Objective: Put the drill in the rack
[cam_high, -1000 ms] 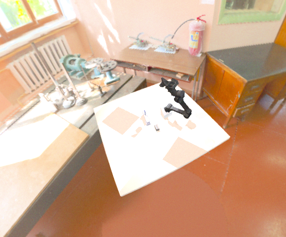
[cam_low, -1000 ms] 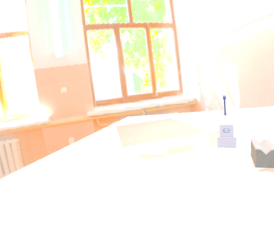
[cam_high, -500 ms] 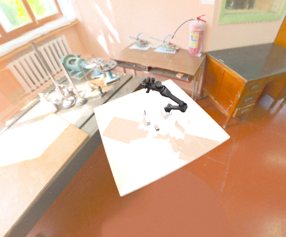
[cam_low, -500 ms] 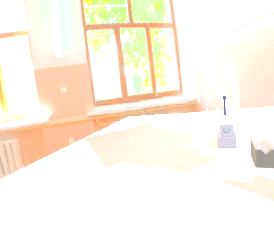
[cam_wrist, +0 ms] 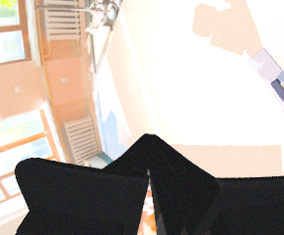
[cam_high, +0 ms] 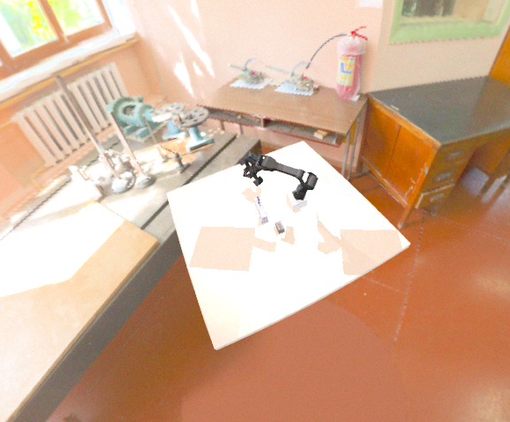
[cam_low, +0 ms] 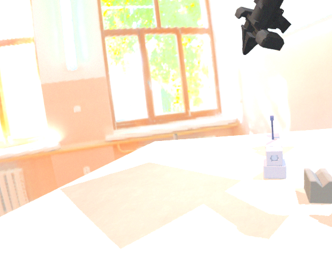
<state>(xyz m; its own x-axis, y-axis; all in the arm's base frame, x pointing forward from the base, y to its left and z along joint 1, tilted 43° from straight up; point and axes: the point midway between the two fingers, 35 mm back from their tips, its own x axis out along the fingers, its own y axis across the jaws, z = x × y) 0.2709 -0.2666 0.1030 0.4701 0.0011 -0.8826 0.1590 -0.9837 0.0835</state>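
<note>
Now: gripper tip 26 cm above the drill, 10 cm to the right of it and 4 cm past it. Also, from my gripper tip: holder block: 27 cm below, 8 cm to the left, 4 cm behind; then grey v-notched rack: 30 cm below, 26 cm to the left, 8 cm behind.
</note>
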